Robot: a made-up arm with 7 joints. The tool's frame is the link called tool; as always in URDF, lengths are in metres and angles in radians. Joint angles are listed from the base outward. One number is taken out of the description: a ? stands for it. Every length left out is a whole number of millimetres.
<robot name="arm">
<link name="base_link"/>
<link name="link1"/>
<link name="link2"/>
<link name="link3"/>
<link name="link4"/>
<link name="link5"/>
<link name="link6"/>
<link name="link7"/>
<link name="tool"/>
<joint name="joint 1" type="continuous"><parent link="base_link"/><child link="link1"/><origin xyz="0.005 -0.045 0.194" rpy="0 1.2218 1.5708"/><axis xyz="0 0 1"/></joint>
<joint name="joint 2" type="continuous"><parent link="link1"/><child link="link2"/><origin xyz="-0.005 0.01 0" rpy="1.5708 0 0"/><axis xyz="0 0 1"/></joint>
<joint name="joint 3" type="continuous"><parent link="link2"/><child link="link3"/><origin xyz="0.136 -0.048 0" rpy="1.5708 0 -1.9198"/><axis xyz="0 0 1"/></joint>
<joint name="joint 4" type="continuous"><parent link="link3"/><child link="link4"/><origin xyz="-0.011 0.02 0" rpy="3.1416 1.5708 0"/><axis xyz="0 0 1"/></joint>
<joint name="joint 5" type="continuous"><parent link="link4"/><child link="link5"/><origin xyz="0.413 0.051 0" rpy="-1.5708 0 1.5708"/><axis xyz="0 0 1"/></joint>
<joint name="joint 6" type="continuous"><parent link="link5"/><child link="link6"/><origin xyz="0.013 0.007 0" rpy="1.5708 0 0"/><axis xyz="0 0 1"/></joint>
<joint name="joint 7" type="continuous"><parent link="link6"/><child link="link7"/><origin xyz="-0.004 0.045 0" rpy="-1.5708 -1.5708 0"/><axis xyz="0 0 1"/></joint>
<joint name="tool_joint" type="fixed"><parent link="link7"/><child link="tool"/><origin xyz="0.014 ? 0" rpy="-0.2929 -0.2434 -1.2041"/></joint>
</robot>
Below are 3 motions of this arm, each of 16 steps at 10 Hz.
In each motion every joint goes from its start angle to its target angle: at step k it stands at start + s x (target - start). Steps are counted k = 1, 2, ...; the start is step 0. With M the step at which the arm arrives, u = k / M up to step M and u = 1 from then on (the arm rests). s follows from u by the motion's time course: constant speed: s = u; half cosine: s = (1 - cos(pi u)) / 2; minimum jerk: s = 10 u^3 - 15 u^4 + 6 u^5.
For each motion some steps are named. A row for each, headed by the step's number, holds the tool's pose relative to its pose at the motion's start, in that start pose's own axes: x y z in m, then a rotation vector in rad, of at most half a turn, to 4 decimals.
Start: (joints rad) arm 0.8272 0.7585 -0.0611 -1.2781 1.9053 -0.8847 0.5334
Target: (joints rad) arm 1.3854 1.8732 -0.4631 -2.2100 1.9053 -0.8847 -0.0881
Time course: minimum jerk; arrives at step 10
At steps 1, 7, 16:
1: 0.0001 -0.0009 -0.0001 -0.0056 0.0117 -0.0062
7: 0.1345 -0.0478 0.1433 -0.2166 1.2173 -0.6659
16: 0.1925 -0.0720 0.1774 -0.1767 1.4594 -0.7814

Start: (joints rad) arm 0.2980 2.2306 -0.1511 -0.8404 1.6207 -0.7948 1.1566
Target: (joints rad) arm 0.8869 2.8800 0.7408 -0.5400 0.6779 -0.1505 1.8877
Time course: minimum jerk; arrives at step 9
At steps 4, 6, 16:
4: -0.0239 -0.0834 -0.1279 -0.0246 0.2549 -0.0196
6: -0.1143 -0.1765 -0.2009 -0.0094 0.3802 -0.0287
16: -0.1761 -0.2222 -0.2136 0.0103 0.3957 -0.0069

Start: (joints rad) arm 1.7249 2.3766 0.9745 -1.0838 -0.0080 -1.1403 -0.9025
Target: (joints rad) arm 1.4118 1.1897 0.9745 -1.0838 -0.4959 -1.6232 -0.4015
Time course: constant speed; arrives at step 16
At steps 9, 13, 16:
9: 0.1891 -0.1422 0.2051 0.0794 0.1726 0.4647
13: 0.3143 -0.1931 0.2333 0.1975 0.2227 0.6886
16: 0.4132 -0.2236 0.2236 0.3232 0.2436 0.8537

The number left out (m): 0.024
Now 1 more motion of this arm.
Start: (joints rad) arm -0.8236 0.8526 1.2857 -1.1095 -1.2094 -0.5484 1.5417
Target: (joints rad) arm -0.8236 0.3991 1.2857 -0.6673 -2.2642 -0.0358 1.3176
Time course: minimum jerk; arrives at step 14
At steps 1, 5, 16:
1: -0.0008 0.0001 0.0009 0.0031 0.0036 -0.0018
5: -0.0582 0.0015 0.0671 0.1976 0.2867 -0.1365
16: -0.2063 -0.0888 0.2698 0.2525 1.2458 -0.5408

